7 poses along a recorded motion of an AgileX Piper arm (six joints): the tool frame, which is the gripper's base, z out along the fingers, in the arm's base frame.
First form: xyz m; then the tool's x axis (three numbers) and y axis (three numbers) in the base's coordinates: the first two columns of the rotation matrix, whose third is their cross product.
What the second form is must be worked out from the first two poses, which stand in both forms.
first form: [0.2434, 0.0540, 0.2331, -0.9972, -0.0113, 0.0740, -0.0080, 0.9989, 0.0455]
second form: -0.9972, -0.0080, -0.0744; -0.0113, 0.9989, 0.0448; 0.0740, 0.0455, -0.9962; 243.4, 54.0, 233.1
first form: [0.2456, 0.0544, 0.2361, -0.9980, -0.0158, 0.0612, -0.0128, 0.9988, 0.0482]
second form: -0.9980, -0.0128, -0.0619; -0.0158, 0.9988, 0.0473; 0.0612, 0.0482, -0.9970; 245.6, 54.4, 236.1
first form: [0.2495, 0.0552, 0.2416, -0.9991, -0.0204, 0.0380, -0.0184, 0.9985, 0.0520]
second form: -0.9991, -0.0184, -0.0390; -0.0204, 0.9985, 0.0513; 0.0380, 0.0520, -0.9980; 249.5, 55.2, 241.6
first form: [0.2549, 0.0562, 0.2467, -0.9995, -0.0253, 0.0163, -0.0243, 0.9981, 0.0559]
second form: -0.9995, -0.0243, -0.0177; -0.0253, 0.9981, 0.0555; 0.0163, 0.0559, -0.9982; 254.9, 56.2, 246.7
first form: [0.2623, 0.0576, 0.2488, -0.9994, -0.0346, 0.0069, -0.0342, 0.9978, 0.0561]
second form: -0.9994, -0.0342, -0.0088; -0.0346, 0.9978, 0.0558; 0.0069, 0.0561, -0.9984; 262.3, 57.6, 248.8
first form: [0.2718, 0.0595, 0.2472, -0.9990, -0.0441, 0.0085, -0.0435, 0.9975, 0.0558]
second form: -0.9990, -0.0435, -0.0109; -0.0441, 0.9975, 0.0554; 0.0085, 0.0558, -0.9984; 271.8, 59.5, 247.2
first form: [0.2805, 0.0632, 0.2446, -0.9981, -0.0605, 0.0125, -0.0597, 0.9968, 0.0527]
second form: -0.9981, -0.0597, -0.0156; -0.0605, 0.9968, 0.0519; 0.0125, 0.0527, -0.9985; 280.5, 63.2, 244.6
